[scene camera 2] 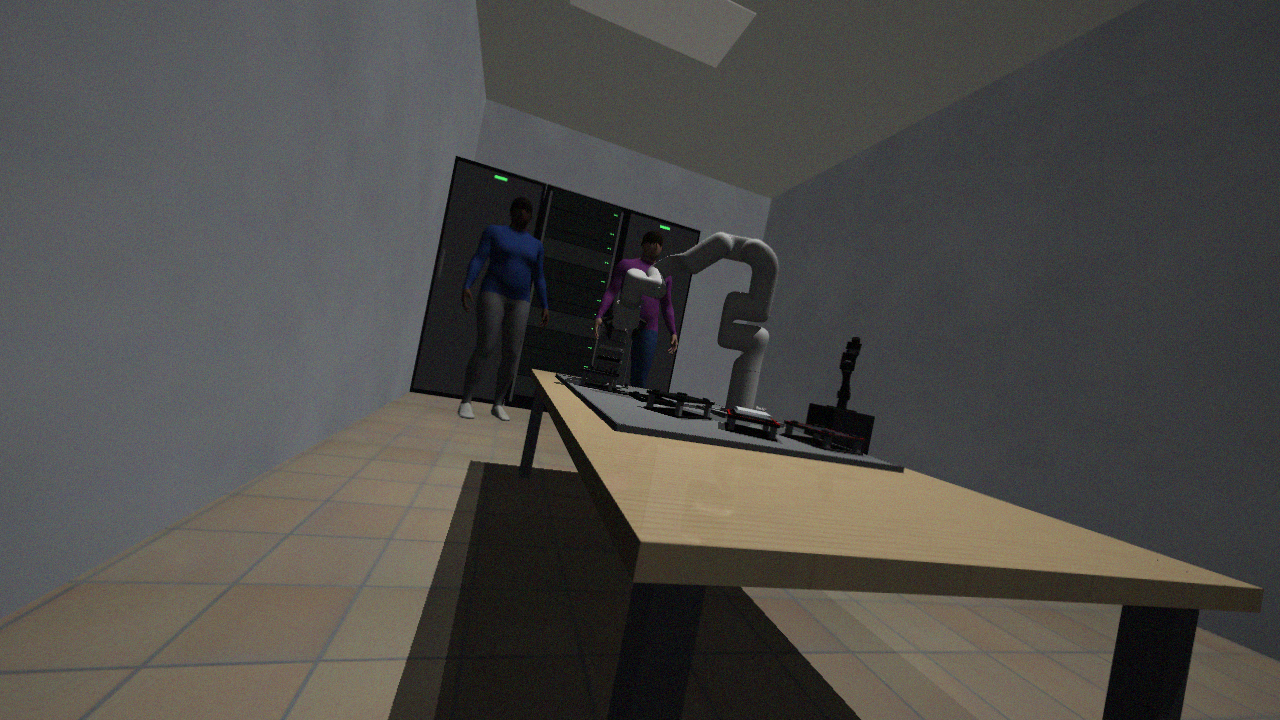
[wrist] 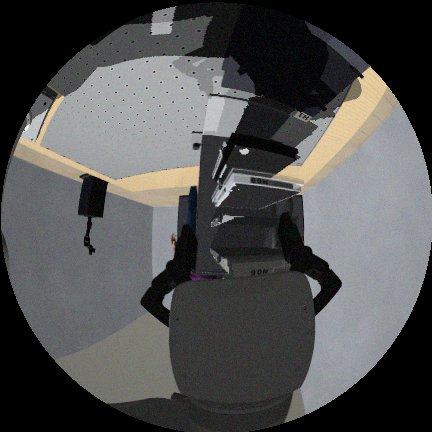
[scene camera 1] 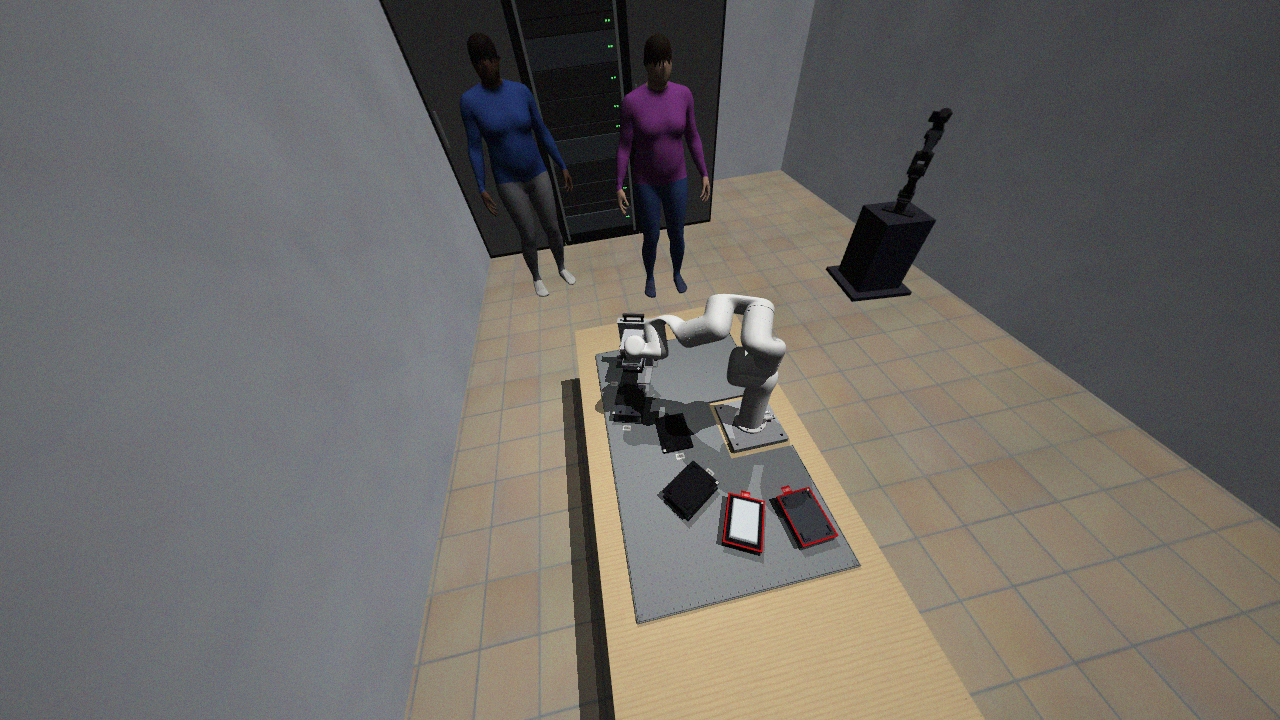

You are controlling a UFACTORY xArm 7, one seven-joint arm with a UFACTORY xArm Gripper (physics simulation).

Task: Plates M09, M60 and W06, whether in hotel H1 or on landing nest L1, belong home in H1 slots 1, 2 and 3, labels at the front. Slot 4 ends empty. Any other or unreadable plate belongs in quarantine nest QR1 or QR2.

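Places are measured from the arm's base along level axes (x back, y up, z left), in metres.
Where they show: gripper, fingertip midpoint: (scene camera 2: 620,338) (wrist: 236,227); arm's base at its link origin: (scene camera 1: 750,420).
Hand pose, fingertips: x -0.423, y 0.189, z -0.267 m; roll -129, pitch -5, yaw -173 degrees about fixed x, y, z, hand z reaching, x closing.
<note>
Each offset is from my fingertips to the top centre of the thing. "spot": to the spot under its first point.
Hotel H1 (wrist: 205,165) (scene camera 1: 631,317) stands at the table's far left end. The wrist view shows it upside down. Its top slot holds a pale plate {dx -0.023, dy +0.045, dz -0.046 m} (wrist: 257,270) whose front label appears to read W06. The slot below looks empty. Slot 2 holds a clear-white plate {dx -0.023, dy -0.040, dz -0.046 m} (wrist: 257,189); its front label appears to read M60, though small. A dark plate {dx -0.023, dy -0.082, dz -0.046 m} (wrist: 260,159) lies in the lowest slot, with no readable label. My gripper (wrist: 236,227) is open and empty, facing the hotel front, its fingers spread left and right near the upper slots. A white plate {dx +0.283, dy -0.144, dz +0.659 m} (scene camera 1: 745,519) lies on a red-framed nest.
Another red-framed nest {dx +0.485, dy -0.152, dz +0.663 m} (scene camera 1: 806,517) stands to the right. Black nests {spot: dx +0.123, dy -0.148, dz +0.540 m} (scene camera 1: 689,489) {spot: dx +0.112, dy -0.186, dz +0.285 m} (scene camera 1: 675,432) stand along the board, and a dark stand (scene camera 1: 628,404) stands before the hotel. The arm's base (scene camera 1: 751,429) is right of them. Two people and a pedestal arm are beyond the table.
</note>
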